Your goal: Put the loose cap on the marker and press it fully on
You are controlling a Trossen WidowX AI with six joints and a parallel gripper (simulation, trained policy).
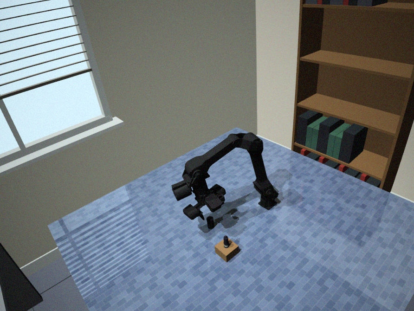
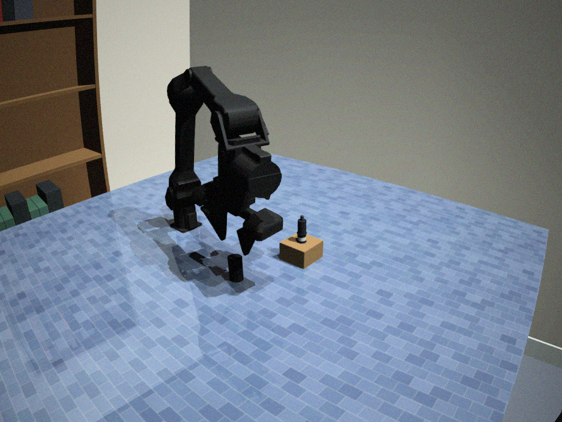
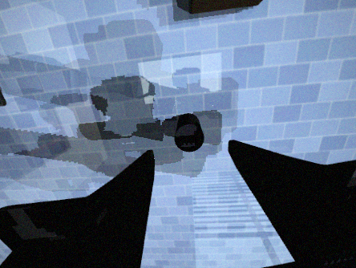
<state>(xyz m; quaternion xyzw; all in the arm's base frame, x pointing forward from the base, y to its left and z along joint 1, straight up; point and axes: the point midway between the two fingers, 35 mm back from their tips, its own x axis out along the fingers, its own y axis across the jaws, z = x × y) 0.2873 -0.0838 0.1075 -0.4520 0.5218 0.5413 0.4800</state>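
The black marker cap lies 5 cm below my gripper tip. Also, from my gripper tip: brown holder block (4 cm ahead, 15 cm to the left, 5 cm below).
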